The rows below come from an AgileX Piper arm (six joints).
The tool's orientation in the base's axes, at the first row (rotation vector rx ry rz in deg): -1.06 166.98 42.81
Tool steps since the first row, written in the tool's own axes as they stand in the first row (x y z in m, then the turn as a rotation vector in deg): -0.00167 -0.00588 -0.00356 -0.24 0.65 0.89; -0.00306 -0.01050 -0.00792 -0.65 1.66 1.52; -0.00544 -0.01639 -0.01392 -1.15 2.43 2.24; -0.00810 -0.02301 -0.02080 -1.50 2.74 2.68; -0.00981 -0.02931 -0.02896 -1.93 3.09 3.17; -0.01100 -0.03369 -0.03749 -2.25 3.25 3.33
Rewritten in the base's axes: 0.00147 -0.00690 0.00050 0.32 0.99 -0.43; 0.00251 -0.01307 0.00226 0.76 2.17 -0.44; 0.00438 -0.02117 0.00497 1.31 3.18 -0.63; 0.00645 -0.03033 0.00812 1.70 3.66 -0.82; 0.00741 -0.03981 0.01242 2.17 4.19 -1.02; 0.00771 -0.04777 0.01789 2.50 4.40 -1.04
